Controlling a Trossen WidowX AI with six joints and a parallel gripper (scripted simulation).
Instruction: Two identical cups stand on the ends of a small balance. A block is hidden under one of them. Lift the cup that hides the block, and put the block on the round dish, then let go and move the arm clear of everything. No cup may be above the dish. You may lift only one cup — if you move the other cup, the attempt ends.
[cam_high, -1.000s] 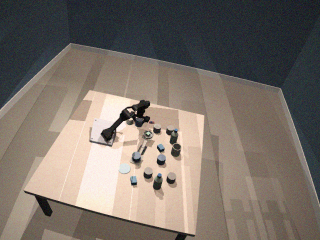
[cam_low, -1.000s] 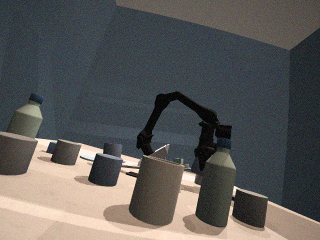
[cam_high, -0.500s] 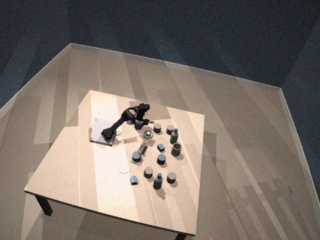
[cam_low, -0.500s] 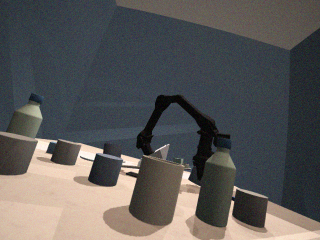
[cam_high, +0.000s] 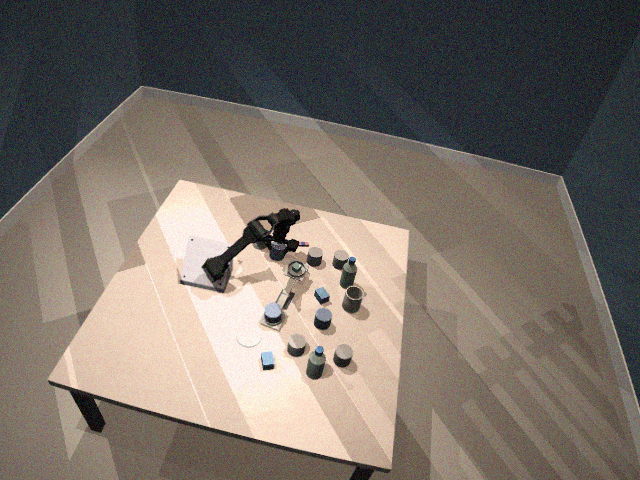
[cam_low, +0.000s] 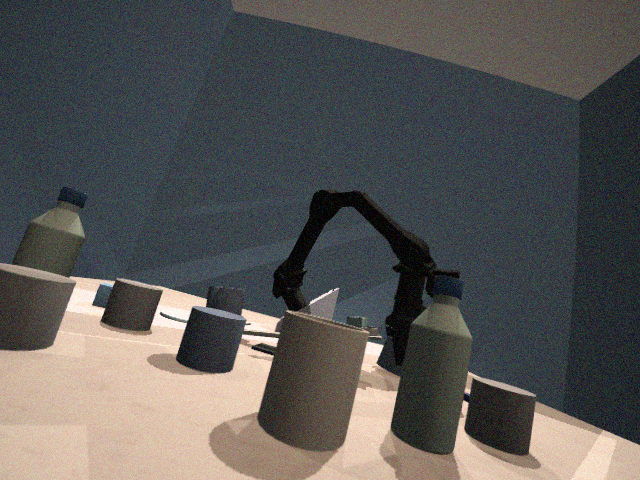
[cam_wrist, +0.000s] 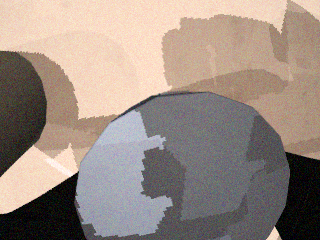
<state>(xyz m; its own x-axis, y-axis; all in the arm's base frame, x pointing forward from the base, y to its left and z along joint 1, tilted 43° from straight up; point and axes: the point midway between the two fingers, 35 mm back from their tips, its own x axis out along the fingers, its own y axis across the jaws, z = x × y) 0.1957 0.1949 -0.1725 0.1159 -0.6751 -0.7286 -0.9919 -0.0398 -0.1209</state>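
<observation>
Now: the pale green block 13 cm ahead of my gripper tip, 11 cm to the right of it and 6 cm above it. The rest, counted from my gripper tip: blue-grey cup (11 cm ahead, 39 cm to the right, 3 cm above); round pale dish (5 cm ahead, 48 cm to the right, 2 cm below); beige cup (41 cm ahead, 16 cm to the right, 2 cm above).
</observation>
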